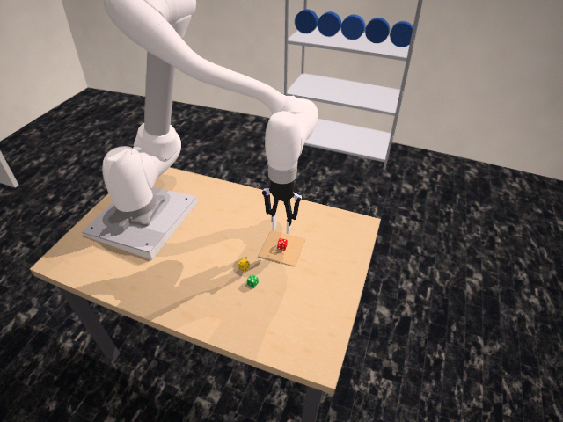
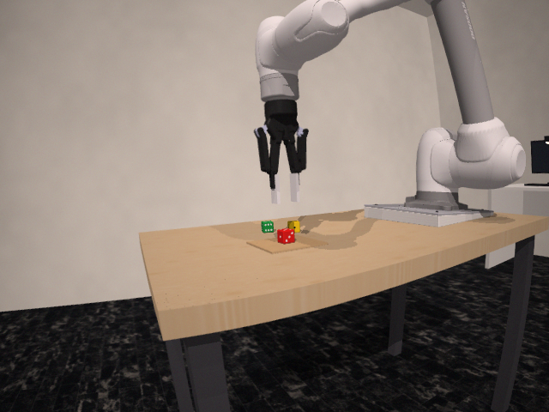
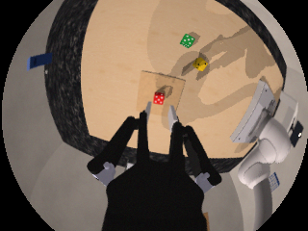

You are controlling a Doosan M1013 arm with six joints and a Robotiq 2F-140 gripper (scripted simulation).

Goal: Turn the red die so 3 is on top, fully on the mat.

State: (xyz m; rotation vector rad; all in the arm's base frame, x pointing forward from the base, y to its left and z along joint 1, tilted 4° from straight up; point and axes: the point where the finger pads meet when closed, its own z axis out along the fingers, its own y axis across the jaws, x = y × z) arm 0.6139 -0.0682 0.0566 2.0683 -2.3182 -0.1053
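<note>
My hand is 11 cm above the red die. Round my hand: mat (12 cm below); green die (18 cm to the right, 11 cm below, 7 cm behind); yellow die (12 cm to the right, 11 cm below, 11 cm behind).
</note>
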